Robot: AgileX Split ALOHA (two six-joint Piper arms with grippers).
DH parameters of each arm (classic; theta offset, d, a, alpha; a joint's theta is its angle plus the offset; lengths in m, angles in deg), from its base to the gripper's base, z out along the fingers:
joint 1: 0 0.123 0 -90
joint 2: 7.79 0 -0.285 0
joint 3: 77.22 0 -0.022 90
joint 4: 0 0.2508 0 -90
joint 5: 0 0 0.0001 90
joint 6: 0 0.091 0 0
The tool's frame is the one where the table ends.
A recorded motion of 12 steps. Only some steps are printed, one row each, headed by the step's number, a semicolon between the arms.
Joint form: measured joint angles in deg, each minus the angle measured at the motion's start. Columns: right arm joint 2, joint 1, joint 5, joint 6, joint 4, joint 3; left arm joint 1, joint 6, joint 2, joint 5, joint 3, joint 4.
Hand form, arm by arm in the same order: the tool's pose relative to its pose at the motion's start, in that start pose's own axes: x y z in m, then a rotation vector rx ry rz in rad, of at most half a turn. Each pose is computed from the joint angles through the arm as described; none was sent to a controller.
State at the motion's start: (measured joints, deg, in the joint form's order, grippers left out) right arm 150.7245 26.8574 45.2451 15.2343 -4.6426 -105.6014; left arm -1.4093 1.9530 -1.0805 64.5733 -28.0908 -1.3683
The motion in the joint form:
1: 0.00 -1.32 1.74 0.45 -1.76 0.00; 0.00 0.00 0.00 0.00 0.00 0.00
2: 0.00 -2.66 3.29 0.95 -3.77 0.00; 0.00 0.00 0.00 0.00 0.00 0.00
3: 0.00 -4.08 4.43 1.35 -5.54 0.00; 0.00 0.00 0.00 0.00 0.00 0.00
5: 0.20 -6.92 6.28 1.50 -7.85 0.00; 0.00 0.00 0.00 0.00 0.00 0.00
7: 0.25 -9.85 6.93 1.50 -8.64 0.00; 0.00 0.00 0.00 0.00 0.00 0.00
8: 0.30 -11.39 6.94 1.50 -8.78 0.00; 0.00 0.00 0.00 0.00 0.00 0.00
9: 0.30 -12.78 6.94 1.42 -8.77 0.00; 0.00 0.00 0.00 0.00 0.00 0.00
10: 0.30 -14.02 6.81 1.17 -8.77 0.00; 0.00 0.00 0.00 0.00 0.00 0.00
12: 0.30 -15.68 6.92 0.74 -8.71 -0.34; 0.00 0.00 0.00 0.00 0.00 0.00
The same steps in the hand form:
1: 0.0001 -0.0135 0.0005 0.0313 0.0246 0.0095; 0.0000 0.0000 0.0000 0.0000 0.0000 0.0000
2: 0.0002 -0.0273 0.0009 0.0651 0.0455 0.0178; 0.0000 0.0000 0.0000 0.0000 0.0000 0.0000
3: -0.0001 -0.0415 0.0012 0.0942 0.0608 0.0290; 0.0000 0.0000 0.0000 0.0000 0.0000 0.0000
5: 0.0007 -0.0681 0.0034 0.1352 0.0931 0.0548; 0.0000 0.0000 0.0000 0.0000 0.0000 0.0000
7: 0.0009 -0.0932 0.0045 0.1504 0.1083 0.0969; 0.0000 0.0000 0.0000 0.0000 0.0000 0.0000
8: 0.0012 -0.1060 0.0054 0.1535 0.1119 0.1219; 0.0000 0.0000 0.0000 0.0000 0.0000 0.0000
9: 0.0016 -0.1173 0.0058 0.1542 0.1148 0.1448; 0.0000 0.0000 0.0000 0.0000 0.0000 0.0000
10: 0.0020 -0.1274 0.0061 0.1543 0.1153 0.1618; 0.0000 0.0000 0.0000 0.0000 0.0000 0.0000
12: 0.0018 -0.1410 0.0055 0.1544 0.1151 0.1846; 0.0000 0.0000 0.0000 0.0000 0.0000 0.0000

